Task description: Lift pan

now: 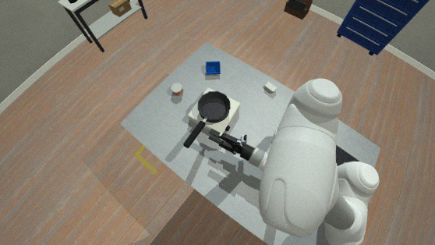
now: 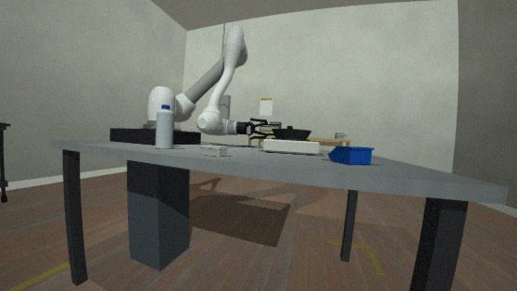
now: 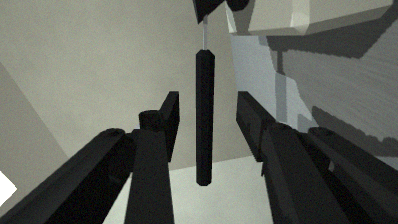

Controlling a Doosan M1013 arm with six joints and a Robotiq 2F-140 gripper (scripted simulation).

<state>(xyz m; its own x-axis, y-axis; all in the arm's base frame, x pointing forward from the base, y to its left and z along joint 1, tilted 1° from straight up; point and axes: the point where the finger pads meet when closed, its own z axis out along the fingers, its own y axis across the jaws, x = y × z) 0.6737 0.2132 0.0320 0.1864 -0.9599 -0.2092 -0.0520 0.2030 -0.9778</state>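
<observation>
Right now my hand is 120 mm short of the black pan, 80 mm to the left of it and 20 mm above it. Also, from my hand: small white box 40 mm behind, 540 mm to the right, 100 mm below; hot plate 110 mm ahead, 150 mm to the right, 80 mm below; blue tray 360 mm ahead, 410 mm to the right, 90 mm below.
</observation>
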